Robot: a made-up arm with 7 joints. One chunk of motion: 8 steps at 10 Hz.
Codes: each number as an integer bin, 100 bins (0 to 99) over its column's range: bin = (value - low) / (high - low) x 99, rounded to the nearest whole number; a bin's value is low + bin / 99 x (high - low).
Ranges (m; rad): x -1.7..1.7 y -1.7..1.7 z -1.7..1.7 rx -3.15..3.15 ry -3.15..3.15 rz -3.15..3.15
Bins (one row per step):
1: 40 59 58 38 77 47
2: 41 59 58 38 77 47
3: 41 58 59 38 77 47
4: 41 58 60 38 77 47
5: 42 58 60 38 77 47
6: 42 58 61 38 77 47
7: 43 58 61 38 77 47
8: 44 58 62 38 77 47
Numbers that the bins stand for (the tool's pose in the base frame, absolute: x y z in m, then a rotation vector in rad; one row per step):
1: -0.3263 0.3263 0.2919 -0.7318 1.7500 -0.1591
2: -0.2919 0.3263 0.2919 -0.7318 1.7500 -0.1591
3: -0.2919 0.2919 0.3263 -0.7318 1.7500 -0.1591
4: -0.2919 0.2919 0.3606 -0.7318 1.7500 -0.1591
5: -0.2576 0.2919 0.3606 -0.7318 1.7500 -0.1591
6: -0.2576 0.2919 0.3949 -0.7318 1.7500 -0.1591
7: -0.2232 0.2919 0.3949 -0.7318 1.7500 -0.1591
8: -0.1889 0.2919 0.4293 -0.7318 1.7500 -0.1591

